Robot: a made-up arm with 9 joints. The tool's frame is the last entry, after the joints.
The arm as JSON. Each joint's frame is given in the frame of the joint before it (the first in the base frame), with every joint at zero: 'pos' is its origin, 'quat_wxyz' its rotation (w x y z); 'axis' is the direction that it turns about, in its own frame. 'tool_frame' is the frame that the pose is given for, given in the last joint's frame.
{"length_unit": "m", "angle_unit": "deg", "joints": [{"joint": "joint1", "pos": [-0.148, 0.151, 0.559], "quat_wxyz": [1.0, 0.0, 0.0, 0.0], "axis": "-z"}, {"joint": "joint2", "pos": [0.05, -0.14, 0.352], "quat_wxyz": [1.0, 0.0, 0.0, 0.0], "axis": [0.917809, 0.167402, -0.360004]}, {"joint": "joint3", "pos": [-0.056, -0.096, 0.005], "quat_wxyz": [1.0, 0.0, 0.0, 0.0], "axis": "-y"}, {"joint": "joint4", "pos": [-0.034, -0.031, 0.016], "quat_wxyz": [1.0, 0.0, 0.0, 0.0], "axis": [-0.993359, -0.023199, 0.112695]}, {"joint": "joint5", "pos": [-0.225, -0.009, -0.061], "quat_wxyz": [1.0, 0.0, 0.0, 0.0], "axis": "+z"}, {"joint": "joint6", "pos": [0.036, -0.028, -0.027], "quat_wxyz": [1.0, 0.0, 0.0, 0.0], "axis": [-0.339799, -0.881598, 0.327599]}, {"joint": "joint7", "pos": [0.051, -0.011, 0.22], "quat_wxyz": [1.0, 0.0, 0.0, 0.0], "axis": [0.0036, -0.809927, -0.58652]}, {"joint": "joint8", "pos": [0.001, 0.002, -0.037], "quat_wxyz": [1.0, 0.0, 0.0, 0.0], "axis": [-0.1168, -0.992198, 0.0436]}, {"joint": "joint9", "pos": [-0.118, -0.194, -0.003], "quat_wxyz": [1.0, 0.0, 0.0, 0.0], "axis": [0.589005, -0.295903, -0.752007]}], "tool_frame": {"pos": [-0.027, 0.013, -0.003], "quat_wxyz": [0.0, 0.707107, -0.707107, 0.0]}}
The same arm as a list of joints. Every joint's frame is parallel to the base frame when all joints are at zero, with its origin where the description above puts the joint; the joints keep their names.
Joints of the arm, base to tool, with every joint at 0 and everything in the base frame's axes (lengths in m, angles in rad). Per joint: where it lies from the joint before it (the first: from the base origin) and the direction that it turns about. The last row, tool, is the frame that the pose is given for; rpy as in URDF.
joint1: xyz -0.148 0.151 0.559 axis -z
joint2: xyz 0.05 -0.14 0.352 axis 0.917809 0.167402 -0.360004
joint3: xyz -0.056 -0.096 0.005 axis -y
joint4: xyz -0.034 -0.031 0.016 axis -0.993359 -0.023199 0.112695
joint5: xyz -0.225 -0.009 -0.061 axis +z
joint6: xyz 0.036 -0.028 -0.027 axis -0.339799 -0.881598 0.327599
joint7: xyz 0.051 -0.011 0.22 axis 0.0036 -0.809927 -0.58652
joint8: xyz 0.001 0.002 -0.037 axis -0.1168 -0.992198 0.0436
joint9: xyz -0.118 -0.194 -0.003 axis 0.589005 -0.295903 -0.752007
tool: xyz -0.027 0.013 -0.003 rpy 3.1416 0 -1.5708

